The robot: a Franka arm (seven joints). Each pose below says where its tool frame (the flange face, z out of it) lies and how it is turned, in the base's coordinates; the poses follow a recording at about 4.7 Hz.
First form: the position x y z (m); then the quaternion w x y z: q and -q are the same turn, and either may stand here.
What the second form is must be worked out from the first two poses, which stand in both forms.
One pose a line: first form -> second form
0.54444, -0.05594, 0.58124, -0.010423, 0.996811, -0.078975, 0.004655 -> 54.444, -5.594, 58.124, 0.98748, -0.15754, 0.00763, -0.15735, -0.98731, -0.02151
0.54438, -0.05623, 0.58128, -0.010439, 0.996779, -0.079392, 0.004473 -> 54.438, -5.623, 58.128, 0.98735, -0.15837, 0.00726, -0.15818, -0.98718, -0.02152
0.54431, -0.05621, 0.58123, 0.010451, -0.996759, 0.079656, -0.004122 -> 54.431, -5.621, 58.123, 0.98728, -0.15888, 0.00655, -0.15871, -0.98709, -0.02149
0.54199, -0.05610, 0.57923, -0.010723, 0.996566, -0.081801, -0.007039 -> 54.199, -5.610, 57.923, 0.98652, -0.16289, -0.01578, -0.16319, -0.98639, -0.02022
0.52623, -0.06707, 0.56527, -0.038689, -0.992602, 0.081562, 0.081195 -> 52.623, -6.707, 56.527, 0.97351, -0.16820, -0.15488, -0.15563, -0.98370, 0.09005
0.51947, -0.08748, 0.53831, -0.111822, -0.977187, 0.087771, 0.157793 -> 51.947, -8.748, 53.831, 0.93480, -0.20683, -0.28876, -0.13625, -0.95958, 0.24624
